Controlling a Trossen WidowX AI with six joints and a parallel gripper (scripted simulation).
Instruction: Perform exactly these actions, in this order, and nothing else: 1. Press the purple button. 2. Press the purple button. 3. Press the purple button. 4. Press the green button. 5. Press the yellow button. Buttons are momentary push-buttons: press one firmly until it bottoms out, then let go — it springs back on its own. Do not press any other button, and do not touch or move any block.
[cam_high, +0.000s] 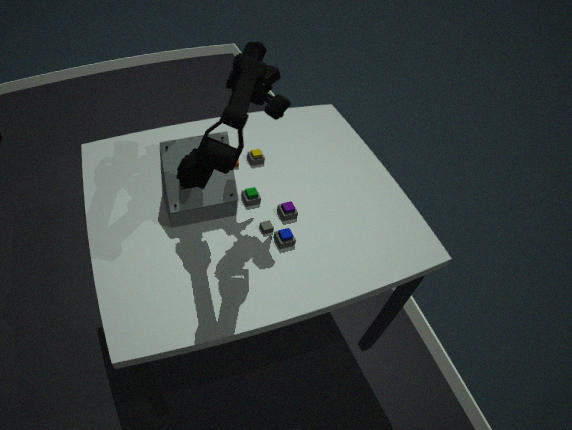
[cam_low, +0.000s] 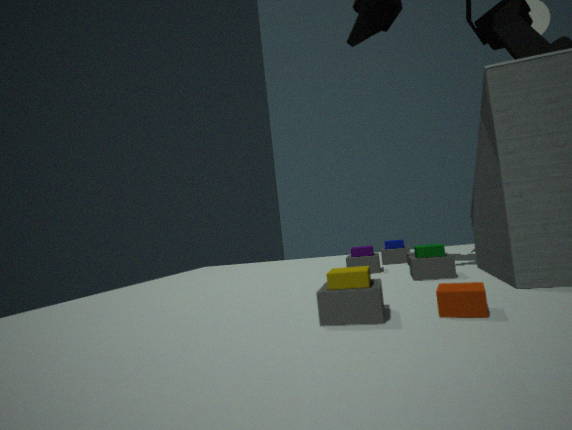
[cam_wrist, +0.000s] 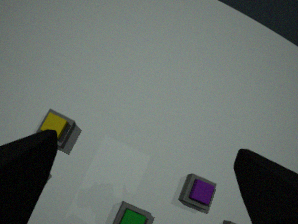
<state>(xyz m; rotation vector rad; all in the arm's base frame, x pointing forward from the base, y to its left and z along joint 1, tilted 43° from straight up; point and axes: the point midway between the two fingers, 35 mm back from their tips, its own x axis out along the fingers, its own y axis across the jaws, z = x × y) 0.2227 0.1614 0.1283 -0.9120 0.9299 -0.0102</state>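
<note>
My gripper tip is now 280 mm above the purple button, 140 mm to the left of it and 40 mm short of it. From my gripper tip the other things lie so: yellow button (280 mm below, 130 mm to the left, 30 mm ahead); then green button (280 mm below, 50 mm to the right, 50 mm behind); then orange block (300 mm below, 130 mm to the left, 60 mm behind).
</note>
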